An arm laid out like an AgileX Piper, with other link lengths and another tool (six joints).
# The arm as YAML. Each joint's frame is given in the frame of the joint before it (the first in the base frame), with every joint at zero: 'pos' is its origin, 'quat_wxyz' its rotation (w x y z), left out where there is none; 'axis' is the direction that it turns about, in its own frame. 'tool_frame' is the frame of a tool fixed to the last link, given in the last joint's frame.
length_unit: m
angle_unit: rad
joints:
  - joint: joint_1
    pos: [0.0, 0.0, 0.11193]
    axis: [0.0, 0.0, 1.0]
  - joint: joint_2
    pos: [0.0, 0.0, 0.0]
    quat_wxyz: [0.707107, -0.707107, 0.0, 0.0]
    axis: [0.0, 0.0, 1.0]
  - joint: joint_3
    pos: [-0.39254, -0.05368, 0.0]
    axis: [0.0, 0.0, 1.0]
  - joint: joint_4
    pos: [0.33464, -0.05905, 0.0]
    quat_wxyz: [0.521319, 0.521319, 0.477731, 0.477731]
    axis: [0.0, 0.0, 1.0]
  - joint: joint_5
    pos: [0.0, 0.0, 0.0]
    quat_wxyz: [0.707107, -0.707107, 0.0, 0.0]
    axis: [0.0, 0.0, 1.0]
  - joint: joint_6
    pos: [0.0, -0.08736, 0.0]
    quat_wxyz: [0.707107, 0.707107, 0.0, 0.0]
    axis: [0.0, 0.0, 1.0]
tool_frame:
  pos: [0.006, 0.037, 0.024]
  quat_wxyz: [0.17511, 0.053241, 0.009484, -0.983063]
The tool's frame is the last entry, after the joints.
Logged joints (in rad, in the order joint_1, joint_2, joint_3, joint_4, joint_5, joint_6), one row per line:
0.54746, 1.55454, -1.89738, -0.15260, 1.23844, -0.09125
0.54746, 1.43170, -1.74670, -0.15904, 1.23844, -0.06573
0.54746, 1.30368, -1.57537, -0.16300, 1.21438, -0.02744
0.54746, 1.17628, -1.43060, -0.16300, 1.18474, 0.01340
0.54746, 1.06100, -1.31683, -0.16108, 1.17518, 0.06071
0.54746, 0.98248, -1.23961, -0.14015, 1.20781, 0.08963
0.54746, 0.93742, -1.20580, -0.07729, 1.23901, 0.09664
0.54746, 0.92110, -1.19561, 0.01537, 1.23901, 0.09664
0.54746, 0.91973, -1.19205, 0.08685, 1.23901, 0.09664
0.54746, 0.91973, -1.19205, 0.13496, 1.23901, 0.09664
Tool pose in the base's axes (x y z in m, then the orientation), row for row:
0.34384, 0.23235, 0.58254, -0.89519, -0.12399, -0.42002, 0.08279
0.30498, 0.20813, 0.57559, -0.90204, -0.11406, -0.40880, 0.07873
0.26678, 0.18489, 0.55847, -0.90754, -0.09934, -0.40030, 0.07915
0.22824, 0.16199, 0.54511, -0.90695, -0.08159, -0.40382, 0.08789
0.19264, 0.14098, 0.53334, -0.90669, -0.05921, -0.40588, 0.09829
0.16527, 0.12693, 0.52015, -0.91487, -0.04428, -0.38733, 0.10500
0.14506, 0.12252, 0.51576, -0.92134, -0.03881, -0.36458, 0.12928
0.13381, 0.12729, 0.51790, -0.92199, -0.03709, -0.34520, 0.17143
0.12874, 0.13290, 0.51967, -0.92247, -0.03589, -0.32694, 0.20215
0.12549, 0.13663, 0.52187, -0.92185, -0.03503, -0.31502, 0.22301
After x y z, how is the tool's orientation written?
As a quaternion, x y z w.
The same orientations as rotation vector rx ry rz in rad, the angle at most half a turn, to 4 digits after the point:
-2.6731, -0.3702, -1.2542
-2.7000, -0.3414, -1.2236
-2.7158, -0.2973, -1.1979
-2.7001, -0.2429, -1.2022
-2.6829, -0.1752, -1.2010
-2.6966, -0.1305, -1.1417
-2.6781, -0.1128, -1.0597
-2.6176, -0.1053, -0.9800
-2.5757, -0.1002, -0.9129
-2.5455, -0.0967, -0.8699

